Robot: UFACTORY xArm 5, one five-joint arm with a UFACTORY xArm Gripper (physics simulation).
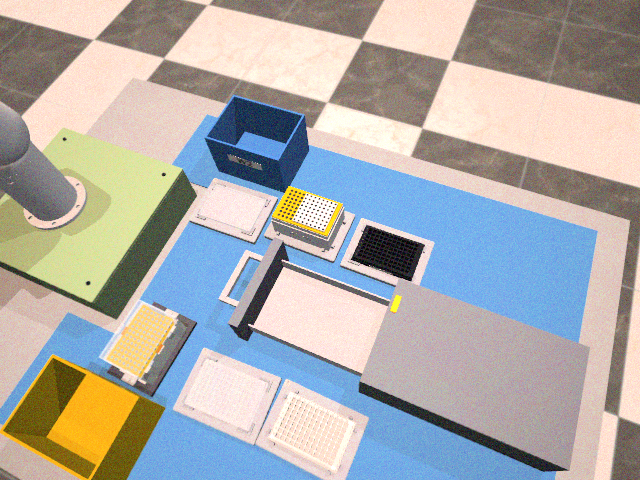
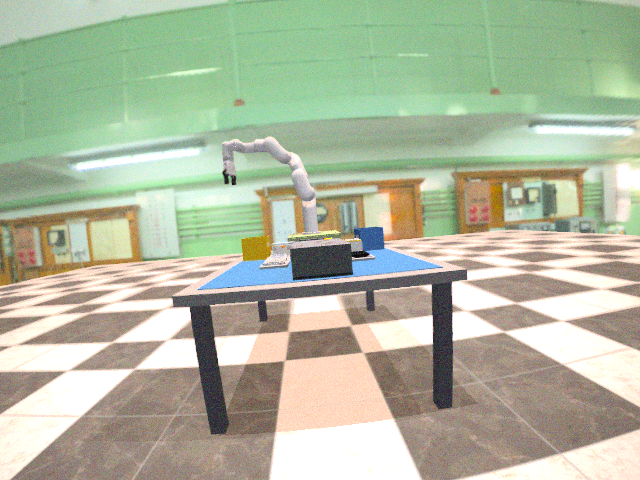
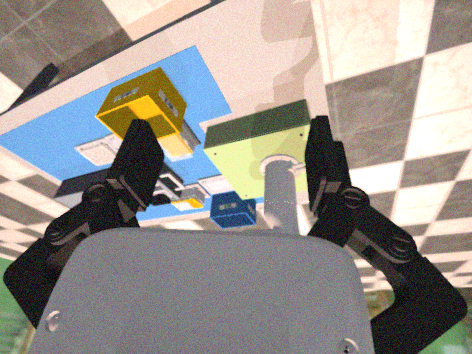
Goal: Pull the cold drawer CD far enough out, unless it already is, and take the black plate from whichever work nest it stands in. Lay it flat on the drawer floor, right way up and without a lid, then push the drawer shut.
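Places are measured from the arm's base along level axes (x right, y ahead, z up), in centimetres.
Pixels of known places: gripper, between the fingertips: (image 2: 230,184) (image 3: 229,135); arm's base, origin of its link: (image 1: 57,203) (image 2: 311,233) (image 3: 279,166).
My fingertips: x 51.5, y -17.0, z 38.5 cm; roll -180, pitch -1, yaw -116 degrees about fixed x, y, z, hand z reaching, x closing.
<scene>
For each thing: its top centre in the pictures, then the offset to it from my fingertips. "spot": a spot on its surface instead.
- cold drawer CD, a spot on its surface: (image 1: 320,317) spot: dx -44.0, dy +75.0, dz -47.1 cm
- dark grey front panel, a spot on its surface: (image 1: 262,289) spot: dx -45.0, dy +63.8, dz -42.0 cm
- black plate, centre of its top: (image 1: 388,250) (image 2: 357,252) (image 3: 158,201) dx -60.8, dy +84.8, dz -46.2 cm
- pale work nest, a spot on its surface: (image 1: 356,266) spot: dx -56.4, dy +79.2, dz -47.7 cm
- yellow-and-white rack, centre of its top: (image 1: 307,208) (image 3: 187,205) (image 2: 351,239) dx -63.7, dy +67.2, dz -41.2 cm
- pale nest, a spot on its surface: (image 1: 235,205) spot: dx -64.2, dy +49.9, dz -46.9 cm
- pale frame, a spot on its surface: (image 1: 224,295) spot: dx -41.9, dy +57.4, dz -41.3 cm
- blue bin, centre of its top: (image 1: 254,126) (image 3: 233,221) (image 2: 367,227) dx -78.8, dy +51.4, dz -36.9 cm
- yellow bin, centre of its top: (image 1: 69,414) (image 3: 138,124) (image 2: 256,237) dx -15.7, dy +42.2, dz -36.9 cm
- yellow plate, centre of its top: (image 1: 137,336) (image 3: 172,148) (image 2: 283,242) dx -30.6, dy +44.9, dz -41.1 cm
- white plate, centre of its top: (image 1: 311,430) (image 3: 99,156) (image 2: 275,259) dx -24.2, dy +79.0, dz -46.2 cm
The cold drawer CD (image 1: 320,317) stands pulled out of its grey cabinet (image 1: 480,361) (image 2: 321,260). Its pale floor shows bare, with the dark grey front panel (image 1: 262,289) at the left end. The black plate (image 1: 388,251) (image 2: 360,254) lies flat in a pale work nest (image 1: 356,266) beside the drawer, near the cabinet's corner. Its gridded top faces up and shows no lid. My gripper (image 2: 230,182) (image 3: 229,135) is open and empty, high above the table on the yellow bin's side, far from the drawer and the plate.
A yellow-and-white rack (image 1: 308,210) stands between the black plate's nest and a pale nest (image 1: 235,205). A pale frame (image 1: 224,295) lies by the drawer front. Nearby are a blue bin (image 1: 258,139), a yellow bin (image 1: 93,428), a yellow plate (image 1: 142,338), and a white plate (image 1: 311,431).
</scene>
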